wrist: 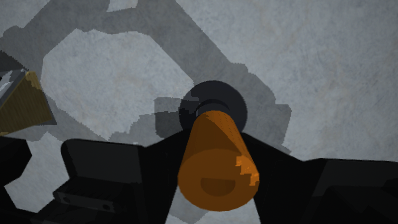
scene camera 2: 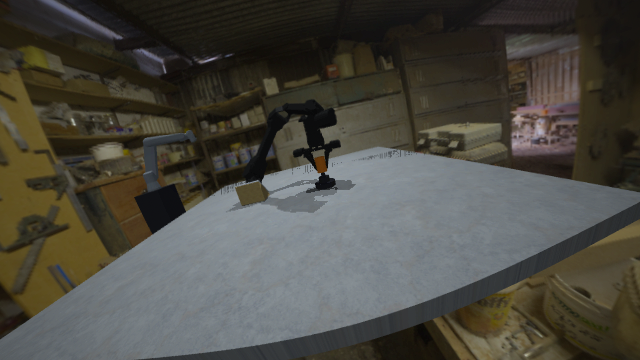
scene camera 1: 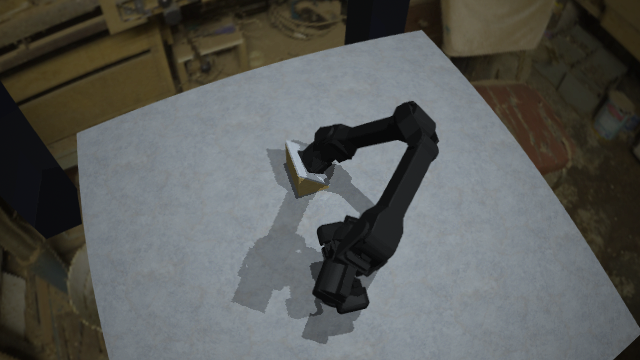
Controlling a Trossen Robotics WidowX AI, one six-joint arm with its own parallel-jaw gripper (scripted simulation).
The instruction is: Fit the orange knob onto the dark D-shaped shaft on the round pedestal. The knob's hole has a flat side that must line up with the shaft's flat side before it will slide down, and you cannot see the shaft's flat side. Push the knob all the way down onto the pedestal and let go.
Scene:
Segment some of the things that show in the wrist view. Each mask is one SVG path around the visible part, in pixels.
My gripper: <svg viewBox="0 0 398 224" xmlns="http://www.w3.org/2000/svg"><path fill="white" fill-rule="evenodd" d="M240 132L244 145L259 174L260 184L253 199L261 224L398 224L398 162L317 158L301 161L263 141L247 135L247 133ZM191 129L186 128L149 147L138 144L82 140L80 138L66 140L61 145L61 155L69 180L53 192L55 199L52 199L50 203L37 213L17 209L6 188L4 188L6 184L9 184L11 181L13 182L16 178L18 179L26 165L28 165L32 157L28 143L25 139L0 136L0 224L165 224L177 190L177 175Z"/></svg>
An orange knob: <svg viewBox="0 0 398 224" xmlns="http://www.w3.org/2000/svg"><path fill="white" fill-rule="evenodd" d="M207 111L197 117L193 124L177 175L177 184L183 197L200 209L218 212L234 210L253 199L260 184L259 174L234 120L224 112Z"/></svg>

